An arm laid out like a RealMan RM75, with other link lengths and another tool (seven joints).
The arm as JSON. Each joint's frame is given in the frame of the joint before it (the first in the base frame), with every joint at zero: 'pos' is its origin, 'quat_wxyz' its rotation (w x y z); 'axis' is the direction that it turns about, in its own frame. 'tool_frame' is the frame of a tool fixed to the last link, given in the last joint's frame.
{
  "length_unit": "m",
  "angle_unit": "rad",
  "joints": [
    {
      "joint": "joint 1",
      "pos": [
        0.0,
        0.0,
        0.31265
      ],
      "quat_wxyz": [
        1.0,
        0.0,
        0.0,
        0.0
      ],
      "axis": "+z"
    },
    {
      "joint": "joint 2",
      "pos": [
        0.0,
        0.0,
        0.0
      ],
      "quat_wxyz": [
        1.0,
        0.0,
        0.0,
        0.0
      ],
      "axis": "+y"
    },
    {
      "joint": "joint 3",
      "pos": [
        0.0,
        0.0,
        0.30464
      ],
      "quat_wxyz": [
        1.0,
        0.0,
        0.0,
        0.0
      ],
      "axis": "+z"
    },
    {
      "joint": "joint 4",
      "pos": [
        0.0,
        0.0,
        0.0
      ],
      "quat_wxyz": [
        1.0,
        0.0,
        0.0,
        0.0
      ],
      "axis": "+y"
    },
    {
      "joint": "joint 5",
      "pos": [
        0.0,
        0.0,
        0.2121
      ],
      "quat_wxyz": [
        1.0,
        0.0,
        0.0,
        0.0
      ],
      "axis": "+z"
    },
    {
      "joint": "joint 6",
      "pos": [
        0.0,
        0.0,
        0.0
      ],
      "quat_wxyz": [
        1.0,
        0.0,
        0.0,
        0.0
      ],
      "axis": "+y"
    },
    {
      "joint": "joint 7",
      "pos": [
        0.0,
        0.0,
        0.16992
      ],
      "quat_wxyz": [
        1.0,
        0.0,
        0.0,
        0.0
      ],
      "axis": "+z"
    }
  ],
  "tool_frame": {
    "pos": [
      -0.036,
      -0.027,
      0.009
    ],
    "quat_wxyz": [
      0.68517,
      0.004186,
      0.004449,
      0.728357
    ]
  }
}
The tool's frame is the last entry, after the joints.
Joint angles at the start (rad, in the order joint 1, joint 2, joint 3, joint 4, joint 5, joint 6, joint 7):
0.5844 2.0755 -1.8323 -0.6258 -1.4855 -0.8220 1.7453
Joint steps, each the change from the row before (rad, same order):
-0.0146 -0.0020 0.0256 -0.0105 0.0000 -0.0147 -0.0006
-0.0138 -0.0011 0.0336 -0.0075 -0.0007 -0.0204 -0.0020
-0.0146 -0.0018 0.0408 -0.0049 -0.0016 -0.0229 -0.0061
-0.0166 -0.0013 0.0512 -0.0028 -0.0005 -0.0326 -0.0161
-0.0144 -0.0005 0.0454 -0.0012 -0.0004 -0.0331 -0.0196
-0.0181 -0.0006 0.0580 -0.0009 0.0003 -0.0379 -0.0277
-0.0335 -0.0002 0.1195 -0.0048 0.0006 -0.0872 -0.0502
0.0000 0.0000 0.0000 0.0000 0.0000 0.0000 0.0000
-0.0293 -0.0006 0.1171 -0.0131 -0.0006 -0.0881 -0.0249
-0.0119 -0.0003 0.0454 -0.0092 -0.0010 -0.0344 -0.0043
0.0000 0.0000 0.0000 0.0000 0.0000 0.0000 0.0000
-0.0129 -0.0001 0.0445 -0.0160 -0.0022 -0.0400 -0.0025
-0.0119 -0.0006 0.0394 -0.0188 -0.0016 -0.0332 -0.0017
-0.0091 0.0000 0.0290 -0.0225 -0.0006 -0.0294 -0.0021
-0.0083 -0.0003 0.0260 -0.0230 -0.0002 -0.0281 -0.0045
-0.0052 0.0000 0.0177 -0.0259 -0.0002 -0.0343 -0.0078
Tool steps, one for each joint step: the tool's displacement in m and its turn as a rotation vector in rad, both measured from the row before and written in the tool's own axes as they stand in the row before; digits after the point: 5 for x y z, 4 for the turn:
-0.00215 -0.00012 -0.00509 -0.0197 0.0011 0.0183
-0.00258 0.00027 -0.00574 -0.0226 0.0029 0.0214
-0.00402 0.00003 -0.00725 -0.0253 0.0000 0.0220
-0.00402 0.00009 -0.00882 -0.0312 0.0036 0.0201
-0.00249 -0.00005 -0.00776 -0.0272 0.0067 0.0123
-0.00382 0.00029 -0.01053 -0.0372 0.0030 0.0121
-0.00540 0.00292 -0.02224 -0.0814 0.0129 0.0200
0.00000 0.00000 0.00000 0.0000 0.0000 0.0000
-0.00437 0.00701 -0.02354 -0.0863 0.0116 0.0234
-0.00135 0.00396 -0.00977 -0.0348 0.0033 0.0081
0.00000 0.00000 0.00000 0.0000 0.0000 0.0000
0.00033 0.00519 -0.00996 -0.0347 0.0086 0.0021
0.00017 0.00592 -0.00954 -0.0320 0.0042 -0.0033
0.00186 0.00667 -0.00704 -0.0257 0.0082 -0.0120
0.00225 0.00681 -0.00659 -0.0230 0.0083 -0.0170
0.00530 0.00741 -0.00395 -0.0163 0.0214 -0.0274

